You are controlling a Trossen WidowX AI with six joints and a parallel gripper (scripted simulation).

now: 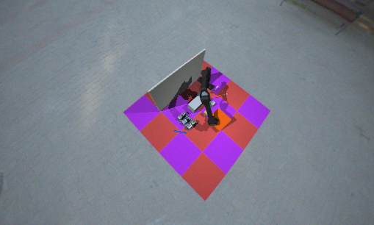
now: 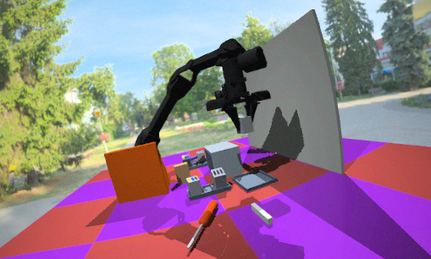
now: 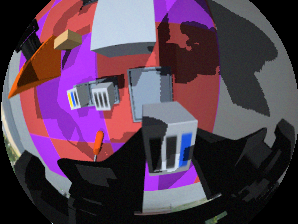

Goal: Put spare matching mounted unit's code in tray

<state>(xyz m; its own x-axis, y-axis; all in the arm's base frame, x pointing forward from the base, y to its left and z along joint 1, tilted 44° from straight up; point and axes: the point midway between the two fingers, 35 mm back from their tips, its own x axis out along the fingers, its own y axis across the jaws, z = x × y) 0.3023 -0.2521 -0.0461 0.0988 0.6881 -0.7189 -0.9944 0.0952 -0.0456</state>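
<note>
My gripper tip is 160 mm above the grey tray. From my gripper tip the other things lie so: dark holder (150 mm below, 140 mm behind, 30 mm to the left); then grey spare block (20 mm above); then grey box (190 mm to the left, 110 mm below, 30 mm behind).
</note>
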